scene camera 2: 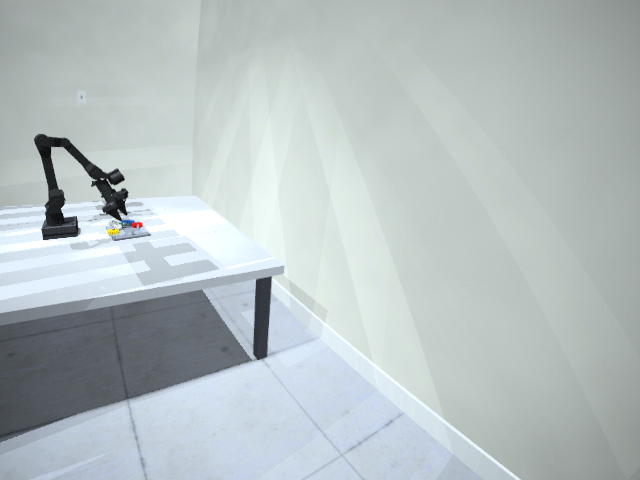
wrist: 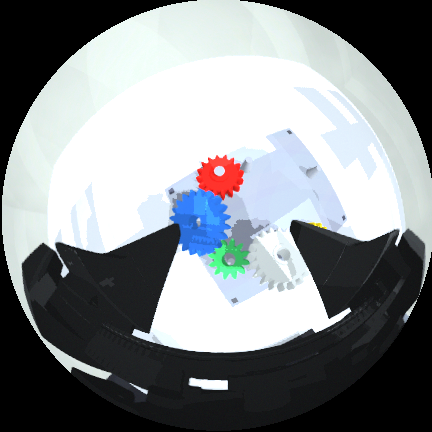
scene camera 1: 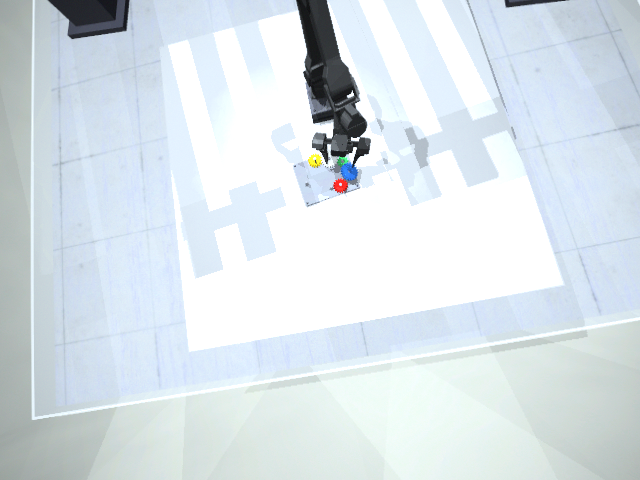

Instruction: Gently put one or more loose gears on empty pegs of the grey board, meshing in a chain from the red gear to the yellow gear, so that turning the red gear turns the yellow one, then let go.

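Frame: origin at the arm's base, x ahead, y left, z up, level; millimetres.
Seen in the pictures: gripper, between the fingertips: (scene camera 2: 124,218) (wrist: 236,227) (scene camera 1: 339,165); arm's base, origin of its link: (scene camera 2: 55,223) (scene camera 1: 319,90).
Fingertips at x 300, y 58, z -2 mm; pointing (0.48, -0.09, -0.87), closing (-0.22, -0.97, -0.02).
Observation:
Offsets run from my fingertips to a thing's middle. "spot": to the spot under its first point. Level surfaces: height alone.
My gripper (scene camera 1: 340,165) (scene camera 2: 123,217) (wrist: 236,227) is open and empty, low above the peg board {39 mm down, 10 mm ahead, 55 mm right} (scene camera 1: 317,192) (wrist: 285,175). The red gear {37 mm down, 60 mm ahead, 0 mm left} (scene camera 1: 340,187) (scene camera 2: 136,224) (wrist: 216,184) sits near one edge. The blue gear {29 mm down, 14 mm ahead, 33 mm left} (scene camera 1: 349,172) (scene camera 2: 127,222) (wrist: 207,212) is beside it, close to one fingertip in the wrist view. The small green gear {spot: 30 mm down, 29 mm back, 12 mm left} (scene camera 1: 342,161) (wrist: 219,261) adjoins blue, and the white gear {22 mm down, 40 mm back, 36 mm right} (wrist: 267,260) adjoins green. The yellow gear {37 mm down, 46 mm back, 90 mm right} (scene camera 1: 313,161) (scene camera 2: 113,231) (wrist: 318,226) is mostly behind the other finger in the wrist view, which hides where white and yellow meet.
Bare pegs, one {35 mm down, 42 mm ahead, 124 mm right} (wrist: 312,171) near the far side and one {35 mm down, 66 mm ahead, 35 mm right} (wrist: 245,165) beside the red gear, stand up from the board. The arm's base (scene camera 2: 59,227) stands on the white table {54 mm down} (scene camera 2: 242,255) behind the board. Strong light and shadow patches cross the table.

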